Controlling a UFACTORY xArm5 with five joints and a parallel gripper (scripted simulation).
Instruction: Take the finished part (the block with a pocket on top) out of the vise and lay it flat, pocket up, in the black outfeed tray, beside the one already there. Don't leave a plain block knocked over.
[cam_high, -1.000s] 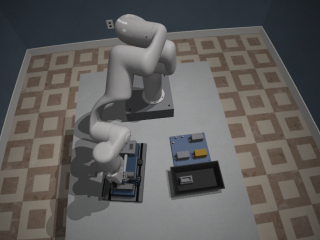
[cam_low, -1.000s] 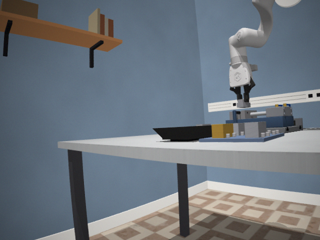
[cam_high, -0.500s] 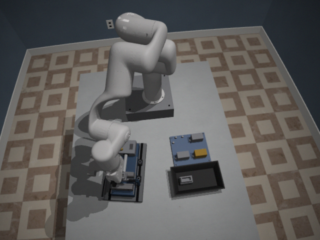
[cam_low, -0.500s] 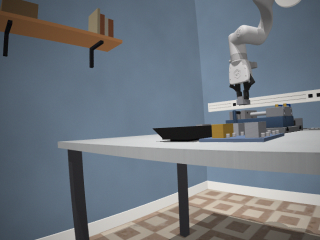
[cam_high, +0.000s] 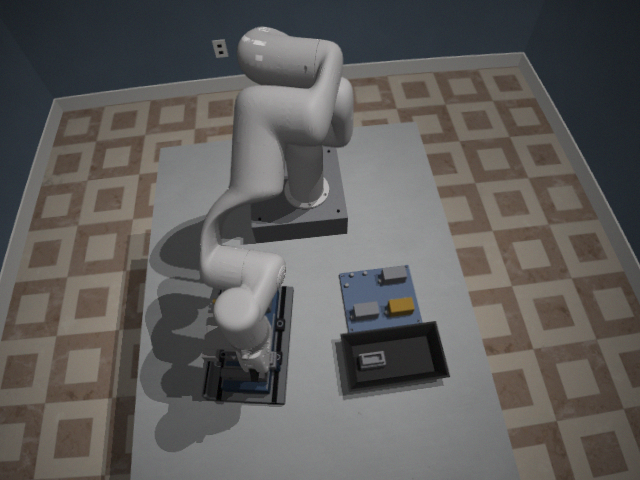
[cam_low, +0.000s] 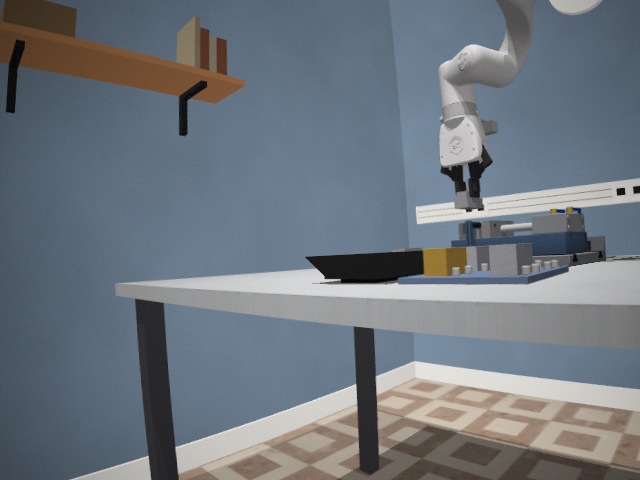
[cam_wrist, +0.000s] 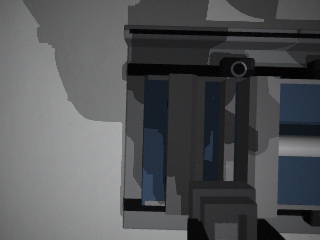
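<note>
Now: hand 350 mm to the right of the yellow block, 140 mm above it and 110 mm past it. The rest, counted from my hand: blue vise 130 mm below, 90 mm behind, 30 mm to the right; plain grey block 260 mm to the left, 140 mm below, 120 mm behind; blue fixture plate 300 mm to the left, 160 mm below, 160 mm behind.
</note>
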